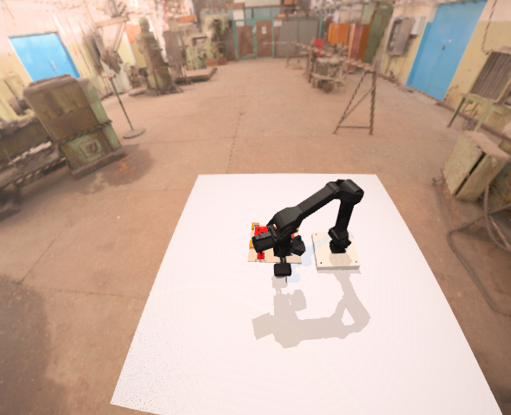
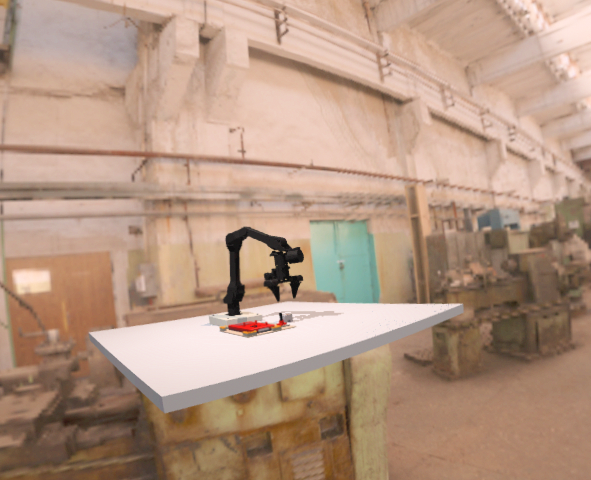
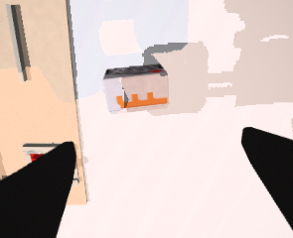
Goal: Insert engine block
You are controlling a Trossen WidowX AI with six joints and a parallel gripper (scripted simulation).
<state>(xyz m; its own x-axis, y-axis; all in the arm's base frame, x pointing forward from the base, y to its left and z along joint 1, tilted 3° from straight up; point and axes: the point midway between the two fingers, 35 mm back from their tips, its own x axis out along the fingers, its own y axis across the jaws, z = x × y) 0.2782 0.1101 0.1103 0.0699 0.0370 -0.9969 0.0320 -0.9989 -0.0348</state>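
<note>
Now: gripper tip 10 mm to the left of the engine block and 90 mm above it.
</note>
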